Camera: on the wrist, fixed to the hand. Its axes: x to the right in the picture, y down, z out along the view.
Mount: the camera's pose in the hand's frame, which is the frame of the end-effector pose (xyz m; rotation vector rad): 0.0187 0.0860 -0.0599 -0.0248 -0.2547 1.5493
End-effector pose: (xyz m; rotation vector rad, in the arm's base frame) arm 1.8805 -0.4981 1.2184 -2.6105 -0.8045 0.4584
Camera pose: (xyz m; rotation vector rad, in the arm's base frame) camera 1.9598 -0.5681 1.2300 2.5891 -1.3017 -1.0724
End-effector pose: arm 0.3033 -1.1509 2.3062 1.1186 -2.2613 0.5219
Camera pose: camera 0.2427 -1.0789 2.3559 0.8439 2.8392 -0.8473
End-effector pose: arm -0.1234 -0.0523 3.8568 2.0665 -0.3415 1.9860
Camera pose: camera -0.2082 -0.1126 3.8794 -1.2629 1.5252 -1.2412
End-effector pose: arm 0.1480 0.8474 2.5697 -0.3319 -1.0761 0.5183
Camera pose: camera 0.1882 0.9289 2.5143 -1.1491 -0.8930 1.9502
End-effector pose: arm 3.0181 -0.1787 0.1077 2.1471 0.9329 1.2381
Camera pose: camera 2.9992 -0.2157 0.2057 -2.5002 1.0071 -1.1992
